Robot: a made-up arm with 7 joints.
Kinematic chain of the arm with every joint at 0, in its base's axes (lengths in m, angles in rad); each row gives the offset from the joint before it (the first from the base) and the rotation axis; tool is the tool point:
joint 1: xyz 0 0 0 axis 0 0.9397 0.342
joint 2: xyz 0 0 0 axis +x
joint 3: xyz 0 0 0 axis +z
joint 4: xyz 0.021 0 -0.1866 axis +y
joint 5: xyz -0.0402 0 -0.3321 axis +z
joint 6: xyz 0 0 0 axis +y
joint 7: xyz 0 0 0 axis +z
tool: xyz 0 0 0
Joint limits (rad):
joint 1: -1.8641..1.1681
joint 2: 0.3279..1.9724
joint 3: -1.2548..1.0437
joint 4: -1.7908..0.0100
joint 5: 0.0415..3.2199
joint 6: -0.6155..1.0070
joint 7: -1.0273..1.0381
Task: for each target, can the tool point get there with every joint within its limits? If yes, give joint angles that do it. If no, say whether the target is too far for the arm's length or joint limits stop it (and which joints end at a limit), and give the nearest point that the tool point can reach.
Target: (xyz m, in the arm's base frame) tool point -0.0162 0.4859 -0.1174
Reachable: yes | joints 0.9085 1.2312 0.5355 -0.8420 2.7216 0.2432 -0.8459
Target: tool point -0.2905 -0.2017 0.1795
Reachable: no: joint limits stop it (at a limit: joint 2, joint 3, joint 4) | nearest point -0.2790 0.0507 0.2614 | short by 0.266 m
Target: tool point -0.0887 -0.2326 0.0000
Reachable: no: joint limits stop it (at a limit: joint 1, joint 2, joint 4) | nearest point 0.0973 -0.3679 0.0627 | short by 0.238 m
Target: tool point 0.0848 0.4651 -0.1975
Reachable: yes | joints 0.1158 1.4726 -0.8458 -0.6398 1.0076 0.8335 -0.5722
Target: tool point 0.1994 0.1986 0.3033
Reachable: yes | joints -0.3322 1.5223 0.7503 -1.6111 2.7680 -0.3939 0.6432
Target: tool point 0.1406 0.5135 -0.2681
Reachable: no: too far | nearest point 0.1232 0.4499 -0.2349 | short by 0.074 m
